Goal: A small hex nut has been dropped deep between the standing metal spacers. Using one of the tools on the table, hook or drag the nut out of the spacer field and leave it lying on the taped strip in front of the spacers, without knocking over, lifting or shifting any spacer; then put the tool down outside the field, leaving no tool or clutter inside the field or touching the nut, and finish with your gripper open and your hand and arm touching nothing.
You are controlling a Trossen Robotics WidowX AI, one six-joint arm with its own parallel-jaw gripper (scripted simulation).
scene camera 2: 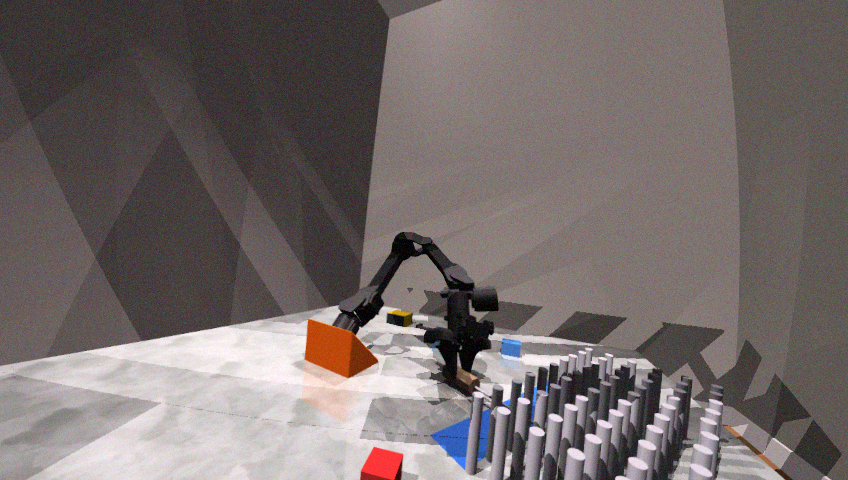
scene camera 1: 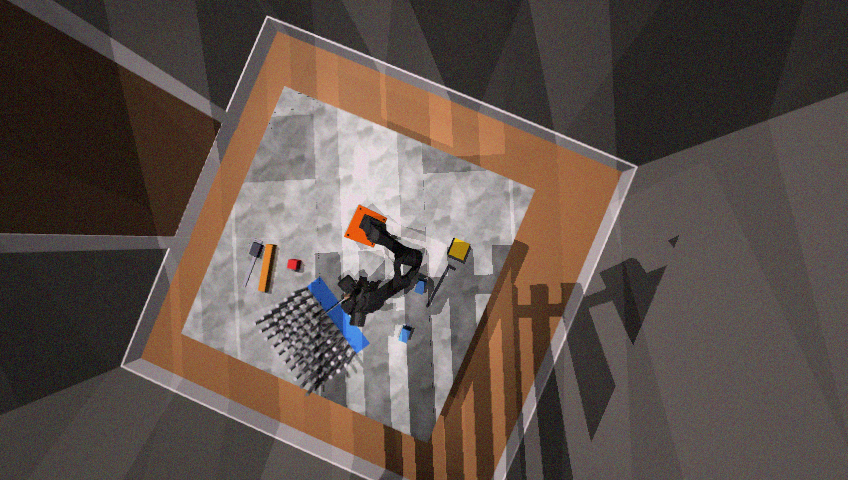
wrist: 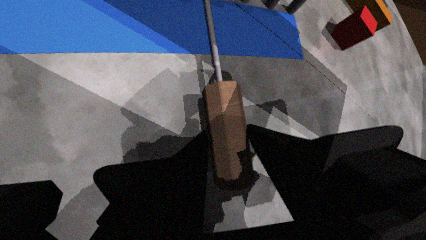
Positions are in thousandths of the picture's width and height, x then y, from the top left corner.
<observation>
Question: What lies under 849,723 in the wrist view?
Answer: My gripper.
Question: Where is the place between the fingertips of my gripper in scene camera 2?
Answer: At 543,789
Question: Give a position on a blue taped strip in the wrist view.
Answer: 445,144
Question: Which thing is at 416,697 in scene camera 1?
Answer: A blue taped strip.
</observation>
